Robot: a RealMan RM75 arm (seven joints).
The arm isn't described. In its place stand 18 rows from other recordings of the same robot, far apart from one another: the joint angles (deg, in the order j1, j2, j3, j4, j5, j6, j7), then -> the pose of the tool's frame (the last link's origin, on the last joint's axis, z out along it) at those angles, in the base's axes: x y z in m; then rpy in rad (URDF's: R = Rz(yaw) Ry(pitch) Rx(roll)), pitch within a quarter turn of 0, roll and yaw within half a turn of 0.
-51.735, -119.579, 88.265, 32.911, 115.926, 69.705, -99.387 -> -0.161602 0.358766 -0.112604 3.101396 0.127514 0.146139
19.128, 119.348, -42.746, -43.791, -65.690, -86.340, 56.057 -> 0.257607 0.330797 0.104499 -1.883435 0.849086 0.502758
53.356, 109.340, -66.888, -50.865, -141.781, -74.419, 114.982 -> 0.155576 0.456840 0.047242 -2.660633 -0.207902 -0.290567
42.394, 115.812, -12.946, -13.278, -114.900, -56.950, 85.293 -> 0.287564 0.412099 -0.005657 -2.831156 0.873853 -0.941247
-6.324, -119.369, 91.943, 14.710, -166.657, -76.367, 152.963 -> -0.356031 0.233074 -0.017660 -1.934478 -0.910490 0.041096
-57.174, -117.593, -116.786, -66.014, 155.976, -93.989, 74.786 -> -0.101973 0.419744 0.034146 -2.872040 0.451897 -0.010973
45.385, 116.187, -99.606, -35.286, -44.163, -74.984, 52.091 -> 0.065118 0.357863 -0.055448 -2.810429 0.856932 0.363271
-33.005, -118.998, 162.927, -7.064, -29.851, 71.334, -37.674 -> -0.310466 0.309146 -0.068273 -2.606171 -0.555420 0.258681
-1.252, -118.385, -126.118, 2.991, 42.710, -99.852, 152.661 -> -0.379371 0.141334 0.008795 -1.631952 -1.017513 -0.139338
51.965, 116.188, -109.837, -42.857, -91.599, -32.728, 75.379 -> 0.091136 0.415068 -0.114048 -2.702502 -0.055608 0.388972
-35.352, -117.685, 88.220, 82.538, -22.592, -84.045, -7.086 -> -0.162226 0.369459 0.004035 -2.455974 -0.125634 1.112832
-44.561, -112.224, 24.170, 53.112, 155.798, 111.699, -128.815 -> -0.251967 0.348323 0.094399 -3.065550 -0.043266 1.100102
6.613, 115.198, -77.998, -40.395, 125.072, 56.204, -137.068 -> 0.339832 0.296588 0.014961 -2.209808 0.530866 -0.108918
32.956, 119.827, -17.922, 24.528, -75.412, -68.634, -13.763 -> 0.268563 0.292587 -0.111788 -2.067490 0.564518 0.000977
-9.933, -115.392, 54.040, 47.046, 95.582, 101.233, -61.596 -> -0.298199 0.237762 0.036137 -2.857373 -0.591188 0.079235
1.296, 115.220, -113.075, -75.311, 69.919, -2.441, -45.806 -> 0.248686 0.323373 -0.022714 -2.142588 0.703630 -0.448880
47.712, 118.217, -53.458, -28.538, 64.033, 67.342, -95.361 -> 0.192720 0.408009 -0.048807 -2.891788 0.290683 -0.297069
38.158, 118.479, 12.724, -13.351, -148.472, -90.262, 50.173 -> 0.262472 0.319556 -0.038579 -2.844272 0.745545 -0.250613
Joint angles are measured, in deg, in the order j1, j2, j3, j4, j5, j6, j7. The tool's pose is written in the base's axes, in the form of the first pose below.
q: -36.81, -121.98, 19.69, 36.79, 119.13, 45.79, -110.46
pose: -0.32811 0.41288 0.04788 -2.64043 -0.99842 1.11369
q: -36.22, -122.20, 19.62, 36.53, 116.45, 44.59, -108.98
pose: -0.33202 0.41123 0.04970 -2.62715 -1.03412 1.11536
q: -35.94, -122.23, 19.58, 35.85, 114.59, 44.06, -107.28
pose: -0.33402 0.41012 0.04903 -2.61745 -1.04863 1.10816
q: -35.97, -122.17, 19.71, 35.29, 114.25, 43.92, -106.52
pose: -0.33412 0.40999 0.04698 -2.61373 -1.04321 1.10191
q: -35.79, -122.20, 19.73, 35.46, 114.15, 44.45, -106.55
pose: -0.33392 0.40905 0.04705 -2.62247 -1.04342 1.10474
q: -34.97, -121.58, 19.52, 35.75, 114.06, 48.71, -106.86
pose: -0.33231 0.40413 0.04952 -2.69076 -1.03497 1.12445
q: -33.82, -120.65, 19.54, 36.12, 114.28, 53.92, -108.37
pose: -0.33144 0.39679 0.05324 -2.79045 -1.02109 1.17191
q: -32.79, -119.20, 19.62, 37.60, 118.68, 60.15, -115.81
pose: -0.33291 0.38691 0.05904 -2.95142 -0.96298 1.31325
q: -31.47, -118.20, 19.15, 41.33, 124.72, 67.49, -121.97
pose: -0.33607 0.37227 0.06859 -3.01280 -0.87191 1.36764
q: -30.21, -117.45, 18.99, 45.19, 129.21, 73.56, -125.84
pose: -0.33934 0.35849 0.07921 -3.01985 -0.79527 1.37980
